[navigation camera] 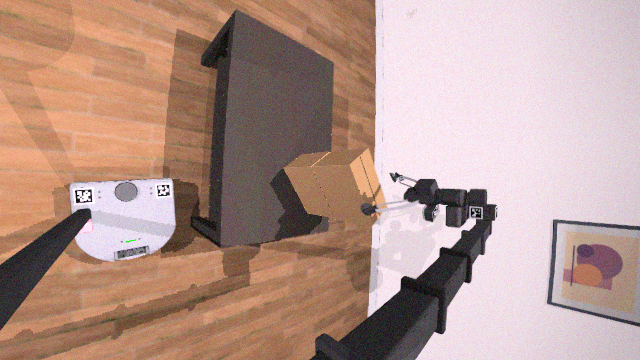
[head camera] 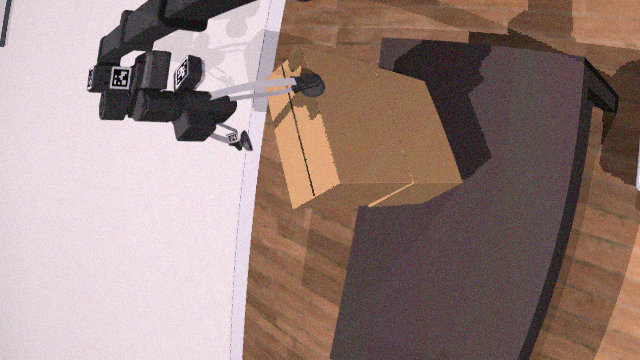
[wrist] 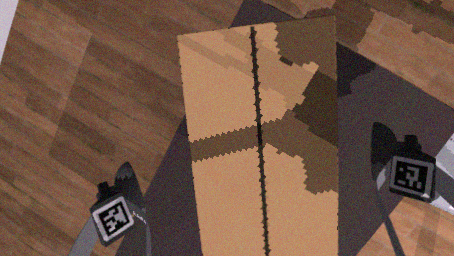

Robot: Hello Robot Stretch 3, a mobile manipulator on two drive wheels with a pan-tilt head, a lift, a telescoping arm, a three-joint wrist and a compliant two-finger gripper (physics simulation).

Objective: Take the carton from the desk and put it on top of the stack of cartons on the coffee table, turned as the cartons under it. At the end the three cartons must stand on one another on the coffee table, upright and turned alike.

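Places are measured from the robot's base along level axes (x ahead, y left, z up), in metres.
Pixels of known places: gripper, fingertip midpoint: (navigation camera: 376,191) (head camera: 285,115); robot's base, origin of the base link: (navigation camera: 126,190).
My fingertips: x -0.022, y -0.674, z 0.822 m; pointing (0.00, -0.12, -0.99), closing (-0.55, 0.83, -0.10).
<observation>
Ahead of a thing's pixels: the offset from my fingertips to its top centre. Level surfaces: height alone.
An upper tan carton @(0.015 m ahead, 0.018 m left, 0.012 m down) (head camera: 360,140) (navigation camera: 345,185) (wrist: 225,210), with a dark line along its top, stands upright on a lower carton @(0.019 m ahead, 0.017 m left, 0.192 m down) (head camera: 425,140) (navigation camera: 302,180). The two look turned alike, and the lower one stands on the dark coffee table @(0.372 m down) (head camera: 450,260) (navigation camera: 280,100) (wrist: 172,205). My gripper (head camera: 277,112) (navigation camera: 382,192) (wrist: 250,162) is open and holds nothing. It is at the top of this stack. In the wrist view its fingers are on either side of the upper carton with gaps; their exact height is hard to tell. The desk and a third carton do not show.
My arm (head camera: 145,30) (navigation camera: 400,310) reaches in from the side of the stack. My white base (navigation camera: 125,215) stands on the wooden floor, beside the table's long edge. A pale wall (head camera: 125,250) (navigation camera: 500,100) lies beyond the stack, with a framed picture (navigation camera: 595,270) on it.
</observation>
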